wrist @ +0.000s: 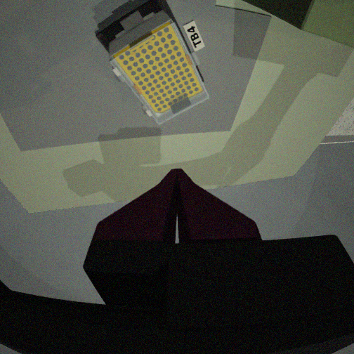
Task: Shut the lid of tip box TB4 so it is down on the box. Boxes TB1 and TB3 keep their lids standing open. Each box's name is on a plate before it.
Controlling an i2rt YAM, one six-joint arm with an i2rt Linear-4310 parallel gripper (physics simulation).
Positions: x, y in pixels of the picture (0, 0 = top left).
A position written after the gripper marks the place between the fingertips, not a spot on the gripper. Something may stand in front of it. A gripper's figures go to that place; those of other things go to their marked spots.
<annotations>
The gripper [176, 177]: 13 cm from the lens. A grey mat [66, 93] is 38 cm from the lens.
</annotations>
